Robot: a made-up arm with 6 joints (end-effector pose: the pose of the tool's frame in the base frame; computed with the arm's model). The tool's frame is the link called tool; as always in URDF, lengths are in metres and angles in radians.
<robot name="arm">
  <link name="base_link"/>
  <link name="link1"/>
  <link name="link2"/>
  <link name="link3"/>
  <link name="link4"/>
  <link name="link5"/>
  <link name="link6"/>
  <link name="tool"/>
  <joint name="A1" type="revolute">
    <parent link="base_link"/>
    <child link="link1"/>
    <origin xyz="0 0 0.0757" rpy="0 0 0"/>
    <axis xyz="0 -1 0"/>
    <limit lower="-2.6" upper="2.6"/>
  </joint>
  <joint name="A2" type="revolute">
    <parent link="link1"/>
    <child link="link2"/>
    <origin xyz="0.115 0.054 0.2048" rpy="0 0 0"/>
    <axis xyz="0 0 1"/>
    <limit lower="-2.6" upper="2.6"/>
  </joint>
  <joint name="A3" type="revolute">
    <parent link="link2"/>
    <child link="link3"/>
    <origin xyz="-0.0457 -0.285 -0.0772" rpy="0 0 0"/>
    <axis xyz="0 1 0"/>
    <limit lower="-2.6" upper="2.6"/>
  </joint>
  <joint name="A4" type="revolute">
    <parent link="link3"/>
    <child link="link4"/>
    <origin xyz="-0.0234 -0.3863 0.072" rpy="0 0 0"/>
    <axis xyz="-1 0 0"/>
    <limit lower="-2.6" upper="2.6"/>
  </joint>
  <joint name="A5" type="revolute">
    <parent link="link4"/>
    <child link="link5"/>
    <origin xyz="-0.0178 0.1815 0.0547" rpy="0 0 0"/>
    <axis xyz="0 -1 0"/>
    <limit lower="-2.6" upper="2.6"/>
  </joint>
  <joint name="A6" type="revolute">
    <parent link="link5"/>
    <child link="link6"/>
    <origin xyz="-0.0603 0.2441 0.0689" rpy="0 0 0"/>
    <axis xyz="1 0 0"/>
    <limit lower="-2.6" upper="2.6"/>
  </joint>
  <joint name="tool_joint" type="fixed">
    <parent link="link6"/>
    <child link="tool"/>
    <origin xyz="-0.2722 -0.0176 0.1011" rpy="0 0 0"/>
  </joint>
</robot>
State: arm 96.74 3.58 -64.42 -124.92 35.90 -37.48
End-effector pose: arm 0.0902 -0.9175 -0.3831 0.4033 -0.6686 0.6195 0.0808
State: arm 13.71 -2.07 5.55 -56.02 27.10 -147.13
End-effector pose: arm -0.3648 -0.2431 0.5871 -0.6730 0.0115 -0.2903 0.6803
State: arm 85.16 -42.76 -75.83 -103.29 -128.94 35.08
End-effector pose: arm -0.5508 -0.4343 -0.6674 -0.1267 -0.1871 0.4143 0.8816
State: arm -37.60 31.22 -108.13 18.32 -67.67 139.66
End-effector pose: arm -0.0892 -0.2587 -0.0316 0.9696 0.0553 0.0325 0.2362
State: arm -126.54 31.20 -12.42 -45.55 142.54 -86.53
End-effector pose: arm 0.2198 -0.0426 -0.3816 -0.6464 0.2491 -0.4309 0.5783
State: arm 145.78 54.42 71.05 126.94 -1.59 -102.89
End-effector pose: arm -0.6089 -0.9255 0.0778 0.4547 -0.3667 0.4365 0.6843
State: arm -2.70 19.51 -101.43 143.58 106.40 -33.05
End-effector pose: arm 0.4609 -1.1290 0.0708 0.8266 0.4563 0.0846 0.3184
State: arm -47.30 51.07 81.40 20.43 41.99 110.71
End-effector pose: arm 0.4652 -0.4208 0.1542 0.5017 0.7917 -0.1207 0.3270
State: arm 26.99 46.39 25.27 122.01 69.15 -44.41
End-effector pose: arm 0.5324 -1.0067 0.4003 0.6168 0.6352 -0.4267 0.1842
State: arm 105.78 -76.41 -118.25 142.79 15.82 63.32
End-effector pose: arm 0.3145 -0.4387 -0.5505 -0.0568 0.1658 0.9711 0.1618
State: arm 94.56 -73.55 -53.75 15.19 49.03 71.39
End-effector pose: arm 0.2439 0.0538 -0.2030 -0.1275 -0.9844 -0.1209 0.0130
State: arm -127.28 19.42 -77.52 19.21 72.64 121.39
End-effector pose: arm -0.3327 -0.2813 -0.2402 0.8680 -0.0832 0.1874 0.4522
